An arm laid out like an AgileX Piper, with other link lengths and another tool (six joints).
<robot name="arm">
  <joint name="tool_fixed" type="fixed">
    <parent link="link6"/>
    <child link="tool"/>
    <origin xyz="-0.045 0.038 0.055" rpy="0.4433 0 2.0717"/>
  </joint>
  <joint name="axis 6" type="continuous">
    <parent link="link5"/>
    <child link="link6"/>
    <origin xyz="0.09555 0 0" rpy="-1.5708 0 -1.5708"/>
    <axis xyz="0 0 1"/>
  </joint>
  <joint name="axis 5" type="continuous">
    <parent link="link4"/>
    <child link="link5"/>
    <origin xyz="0 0 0" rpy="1.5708 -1.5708 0"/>
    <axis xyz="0 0 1"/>
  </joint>
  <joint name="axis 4" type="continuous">
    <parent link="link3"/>
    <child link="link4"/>
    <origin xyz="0.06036 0.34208 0" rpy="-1.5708 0 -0.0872"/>
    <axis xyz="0 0 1"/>
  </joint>
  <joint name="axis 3" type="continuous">
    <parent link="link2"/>
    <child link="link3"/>
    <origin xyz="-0.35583 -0.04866 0" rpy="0 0 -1.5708"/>
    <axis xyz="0 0 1"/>
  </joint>
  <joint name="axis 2" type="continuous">
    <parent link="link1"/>
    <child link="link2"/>
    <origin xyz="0 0 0" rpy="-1.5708 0 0"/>
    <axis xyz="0 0 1"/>
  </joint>
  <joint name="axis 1" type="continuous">
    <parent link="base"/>
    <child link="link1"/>
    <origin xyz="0 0 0.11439"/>
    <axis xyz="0 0 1"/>
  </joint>
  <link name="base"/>
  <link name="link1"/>
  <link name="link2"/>
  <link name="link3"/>
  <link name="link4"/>
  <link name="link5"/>
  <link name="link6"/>
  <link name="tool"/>
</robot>
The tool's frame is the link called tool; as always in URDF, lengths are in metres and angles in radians. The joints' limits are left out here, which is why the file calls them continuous.
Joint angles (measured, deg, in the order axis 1, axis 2, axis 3, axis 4, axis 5, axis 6), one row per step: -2.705 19.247 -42.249 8.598 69.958 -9.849; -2.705 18.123 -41.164 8.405 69.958 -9.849; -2.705 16.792 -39.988 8.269 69.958 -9.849; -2.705 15.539 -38.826 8.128 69.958 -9.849; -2.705 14.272 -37.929 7.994 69.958 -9.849; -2.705 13.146 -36.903 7.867 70.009 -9.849; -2.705 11.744 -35.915 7.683 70.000 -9.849; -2.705 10.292 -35.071 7.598 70.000 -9.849; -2.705 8.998 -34.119 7.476 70.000 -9.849; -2.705 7.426 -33.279 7.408 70.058 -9.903; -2.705 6.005 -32.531 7.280 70.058 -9.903; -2.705 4.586 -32.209 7.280 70.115 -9.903; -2.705 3.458 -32.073 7.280 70.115 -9.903; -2.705 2.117 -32.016 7.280 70.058 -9.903; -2.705 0.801 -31.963 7.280 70.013 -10.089
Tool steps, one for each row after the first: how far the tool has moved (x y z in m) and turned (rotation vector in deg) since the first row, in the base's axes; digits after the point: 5 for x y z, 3 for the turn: -0.00324 -0.00038 -0.00598 -0.172 -0.031 -0.091; -0.00699 -0.00059 -0.01245 -0.299 -0.180 -0.155; -0.01031 -0.00082 -0.01898 -0.427 -0.265 -0.222; -0.01379 -0.00103 -0.02381 -0.562 -0.629 -0.287; -0.01664 -0.00125 -0.02974 -0.679 -0.673 -0.341; -0.02017 -0.00159 -0.03517 -0.859 -1.088 -0.433; -0.02383 -0.00165 -0.03974 -0.959 -1.692 -0.478; -0.02671 -0.00186 -0.04518 -1.081 -2.029 -0.540; -0.03047 -0.00190 -0.04987 -1.213 -2.705 -0.538; -0.03365 -0.00211 -0.05402 -1.353 -3.372 -0.608; -0.03738 -0.00193 -0.05561 -1.400 -4.411 -0.612; -0.04038 -0.00179 -0.05607 -1.442 -5.402 -0.623; -0.04398 -0.00162 -0.05591 -1.494 -6.742 -0.643; -0.04745 -0.00159 -0.05572 -1.693 -8.065 -0.548
